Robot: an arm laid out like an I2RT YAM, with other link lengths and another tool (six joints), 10 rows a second.
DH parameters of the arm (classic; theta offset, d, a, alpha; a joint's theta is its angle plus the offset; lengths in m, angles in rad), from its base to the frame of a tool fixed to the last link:
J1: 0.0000 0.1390 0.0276 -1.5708
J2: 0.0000 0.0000 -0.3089 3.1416
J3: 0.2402 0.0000 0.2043 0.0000
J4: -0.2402 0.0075 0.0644 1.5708
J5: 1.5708 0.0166 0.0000 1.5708
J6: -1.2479 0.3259 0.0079 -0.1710
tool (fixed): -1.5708 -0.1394 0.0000 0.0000
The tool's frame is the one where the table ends.
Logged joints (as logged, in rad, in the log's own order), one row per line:
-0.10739, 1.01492, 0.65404, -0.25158, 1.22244, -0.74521
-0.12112, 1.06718, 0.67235, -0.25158, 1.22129, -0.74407
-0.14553, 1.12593, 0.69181, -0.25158, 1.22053, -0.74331
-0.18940, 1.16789, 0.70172, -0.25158, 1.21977, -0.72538
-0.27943, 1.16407, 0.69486, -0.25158, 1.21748, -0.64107
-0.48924, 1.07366, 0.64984, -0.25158, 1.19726, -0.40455
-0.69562, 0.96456, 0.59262, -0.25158, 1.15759, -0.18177
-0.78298, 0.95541, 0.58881, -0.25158, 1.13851, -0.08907
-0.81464, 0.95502, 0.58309, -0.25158, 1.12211, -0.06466
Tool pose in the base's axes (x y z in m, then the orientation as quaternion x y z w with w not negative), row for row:
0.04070, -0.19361, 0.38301, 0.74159, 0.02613, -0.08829, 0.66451
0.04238, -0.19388, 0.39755, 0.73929, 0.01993, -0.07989, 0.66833
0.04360, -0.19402, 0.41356, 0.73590, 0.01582, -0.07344, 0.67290
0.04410, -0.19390, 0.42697, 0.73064, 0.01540, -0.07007, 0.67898
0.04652, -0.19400, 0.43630, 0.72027, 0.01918, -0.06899, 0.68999
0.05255, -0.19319, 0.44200, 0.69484, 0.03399, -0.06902, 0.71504
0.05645, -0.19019, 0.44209, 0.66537, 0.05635, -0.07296, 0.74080
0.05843, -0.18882, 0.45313, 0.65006, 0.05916, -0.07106, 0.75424
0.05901, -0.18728, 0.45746, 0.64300, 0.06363, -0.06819, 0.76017
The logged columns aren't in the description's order. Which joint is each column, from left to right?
Columns, left to right: J6, J3, J2, J1, J5, J4.
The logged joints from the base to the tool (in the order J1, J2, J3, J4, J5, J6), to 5 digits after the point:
-0.25158, 0.65404, 1.01492, -0.74521, 1.22244, -0.10739
-0.25158, 0.67235, 1.06718, -0.74407, 1.22129, -0.12112
-0.25158, 0.69181, 1.12593, -0.74331, 1.22053, -0.14553
-0.25158, 0.70172, 1.16789, -0.72538, 1.21977, -0.18940
-0.25158, 0.69486, 1.16407, -0.64107, 1.21748, -0.27943
-0.25158, 0.64984, 1.07366, -0.40455, 1.19726, -0.48924
-0.25158, 0.59262, 0.96456, -0.18177, 1.15759, -0.69562
-0.25158, 0.58881, 0.95541, -0.08907, 1.13851, -0.78298
-0.25158, 0.58309, 0.95502, -0.06466, 1.12211, -0.81464

